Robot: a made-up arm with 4 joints. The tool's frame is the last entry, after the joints. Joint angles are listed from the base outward. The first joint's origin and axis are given. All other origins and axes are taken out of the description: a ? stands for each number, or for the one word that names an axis. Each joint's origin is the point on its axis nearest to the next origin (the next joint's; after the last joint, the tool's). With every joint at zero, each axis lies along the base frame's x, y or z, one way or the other. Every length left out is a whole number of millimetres.
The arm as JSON. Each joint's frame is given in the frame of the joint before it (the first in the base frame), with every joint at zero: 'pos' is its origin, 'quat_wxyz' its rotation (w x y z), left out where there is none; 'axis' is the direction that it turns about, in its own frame. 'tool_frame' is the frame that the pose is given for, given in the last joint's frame.
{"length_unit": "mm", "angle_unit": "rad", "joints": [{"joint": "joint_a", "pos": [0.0, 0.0, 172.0], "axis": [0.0, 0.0, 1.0]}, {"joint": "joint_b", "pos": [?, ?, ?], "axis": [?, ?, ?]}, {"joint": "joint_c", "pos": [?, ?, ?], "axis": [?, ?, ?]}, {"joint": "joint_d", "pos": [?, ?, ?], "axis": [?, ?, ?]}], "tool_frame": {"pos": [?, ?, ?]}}
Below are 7 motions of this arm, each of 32 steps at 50 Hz.
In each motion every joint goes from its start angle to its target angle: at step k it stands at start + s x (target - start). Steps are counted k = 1, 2, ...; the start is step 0. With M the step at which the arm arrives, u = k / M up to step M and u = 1 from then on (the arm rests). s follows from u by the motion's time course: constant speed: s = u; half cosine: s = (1 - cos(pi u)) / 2; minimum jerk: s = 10 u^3 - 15 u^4 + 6 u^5.
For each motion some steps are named. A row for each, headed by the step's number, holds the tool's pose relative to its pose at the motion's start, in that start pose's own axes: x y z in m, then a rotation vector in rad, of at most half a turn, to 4 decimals.
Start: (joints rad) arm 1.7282 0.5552 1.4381 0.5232
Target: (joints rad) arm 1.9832 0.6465 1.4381 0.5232
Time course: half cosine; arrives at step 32
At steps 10, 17, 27, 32:
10: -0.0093 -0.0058 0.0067 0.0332 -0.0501 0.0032
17: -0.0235 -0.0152 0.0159 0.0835 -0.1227 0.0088
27: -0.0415 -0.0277 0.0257 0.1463 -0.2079 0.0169
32: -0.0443 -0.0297 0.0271 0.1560 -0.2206 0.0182

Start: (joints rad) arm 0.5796 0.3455 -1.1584 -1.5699
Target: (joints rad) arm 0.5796 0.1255 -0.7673 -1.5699
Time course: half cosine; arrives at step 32
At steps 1, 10, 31, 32:
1: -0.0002 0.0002 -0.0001 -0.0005 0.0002 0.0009
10: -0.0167 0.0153 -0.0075 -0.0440 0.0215 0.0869
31: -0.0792 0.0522 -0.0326 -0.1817 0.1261 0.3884
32: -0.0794 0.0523 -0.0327 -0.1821 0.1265 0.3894

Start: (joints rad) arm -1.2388 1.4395 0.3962 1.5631
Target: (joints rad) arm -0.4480 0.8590 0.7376 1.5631
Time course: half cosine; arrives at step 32
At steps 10, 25, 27, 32:
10: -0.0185 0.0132 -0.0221 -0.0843 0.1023 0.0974
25: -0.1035 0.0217 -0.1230 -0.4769 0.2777 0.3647
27: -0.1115 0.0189 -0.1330 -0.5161 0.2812 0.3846
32: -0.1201 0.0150 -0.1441 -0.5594 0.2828 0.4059

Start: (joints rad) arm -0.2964 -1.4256 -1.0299 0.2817
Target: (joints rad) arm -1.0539 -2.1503 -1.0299 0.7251
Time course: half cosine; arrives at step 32
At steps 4, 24, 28, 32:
4: 0.0067 -0.0053 0.0051 0.0347 0.0278 -0.0163
24: 0.1478 -0.1558 0.0174 0.7990 0.7571 -0.1147
28: 0.1647 -0.1726 0.0038 0.8963 0.8692 -0.0905
32: 0.1704 -0.1778 -0.0016 0.9298 0.9091 -0.0799

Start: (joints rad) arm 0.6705 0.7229 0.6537 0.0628
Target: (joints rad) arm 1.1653 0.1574 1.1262 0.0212
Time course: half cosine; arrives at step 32
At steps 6, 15, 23, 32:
6: -0.0131 0.0026 -0.0020 -0.0163 0.0138 0.0538
15: -0.0827 0.0034 -0.0148 -0.1022 0.0378 0.3041
23: -0.1652 -0.0202 -0.0376 -0.2089 -0.0004 0.5705
32: -0.2071 -0.0432 -0.0541 -0.2685 -0.0435 0.7056

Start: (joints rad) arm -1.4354 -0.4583 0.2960 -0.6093
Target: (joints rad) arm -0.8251 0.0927 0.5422 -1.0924
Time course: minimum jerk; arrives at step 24
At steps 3, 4, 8, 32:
3: -0.0051 0.0004 -0.0013 -0.0034 -0.0188 0.0095
4: -0.0113 0.0008 -0.0030 -0.0073 -0.0416 0.0210
8: -0.0654 0.0002 -0.0225 -0.0340 -0.2482 0.1221
32: -0.2250 -0.0699 -0.1822 0.0290 -1.2113 0.5029

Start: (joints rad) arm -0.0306 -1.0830 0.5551 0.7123
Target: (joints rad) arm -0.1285 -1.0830 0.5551 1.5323
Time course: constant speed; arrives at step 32
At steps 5, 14, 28, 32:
5: 0.0172 -0.0015 0.0024 0.0139 0.1319 0.0051
14: 0.0472 -0.0036 0.0007 0.0373 0.3693 0.0188
28: 0.0875 -0.0045 -0.0162 0.0677 0.7382 0.0512
32: 0.0968 -0.0040 -0.0237 0.0748 0.8436 0.0629

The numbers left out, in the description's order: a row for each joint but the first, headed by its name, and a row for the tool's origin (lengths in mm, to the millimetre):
joint_b: xyz -6.0 -20.0 0.0, axis 0.0 -1.0 0.0
joint_c: xyz -50.0 0.0 -97.0, axis -1.0 0.0 0.0
joint_d: xyz 0.0 231.0 88.0, axis 0.0 1.0 0.0
tool: xyz 2.0 0.0 141.0

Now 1 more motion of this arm.
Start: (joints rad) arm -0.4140 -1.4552 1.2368 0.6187
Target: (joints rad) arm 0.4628 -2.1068 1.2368 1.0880
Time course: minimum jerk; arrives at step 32
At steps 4, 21, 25, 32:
4: 0.0013 0.0024 -0.0055 -0.0174 0.0095 0.0003
21: 0.0669 -0.0037 -0.2805 -0.7902 0.5907 -0.1925
25: 0.0751 -0.0325 -0.3295 -0.9234 0.7323 -0.2793
32: 0.0776 -0.0490 -0.3511 -0.9837 0.8027 -0.3267

